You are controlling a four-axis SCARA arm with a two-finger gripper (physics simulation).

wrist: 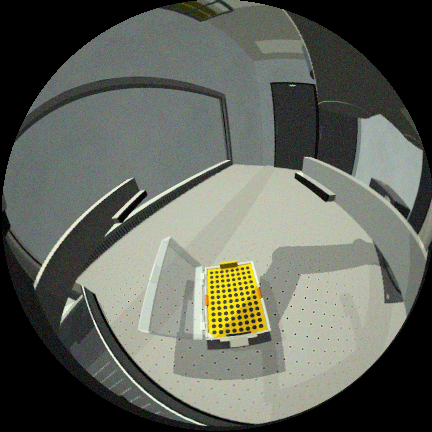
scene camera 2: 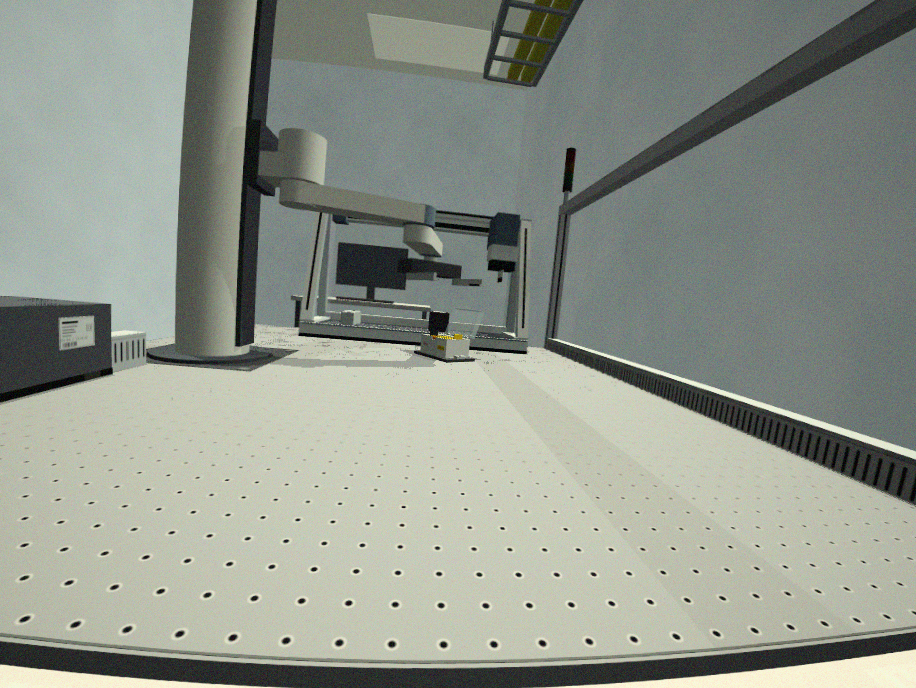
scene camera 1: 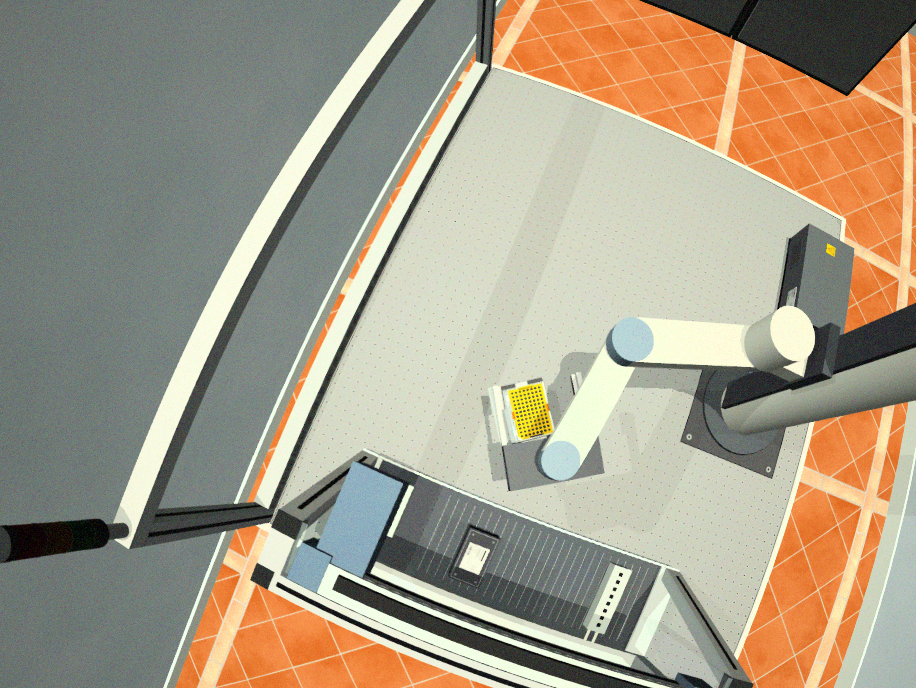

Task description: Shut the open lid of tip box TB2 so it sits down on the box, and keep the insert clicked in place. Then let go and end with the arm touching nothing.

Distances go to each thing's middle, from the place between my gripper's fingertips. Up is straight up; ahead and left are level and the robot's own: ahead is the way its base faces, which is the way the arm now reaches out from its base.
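The yellow insert (scene camera 1: 528,403) is 16 cm below my hand, 3 cm to the left of it and 2 cm behind it. The dark controller box (scene camera 1: 823,282) is 68 cm behind my hand, 59 cm to the right of it and 17 cm below it. My hand itself is 12 cm above the clear lid (scene camera 2: 465,321), 7 cm to the right of it and 3 cm short of it.
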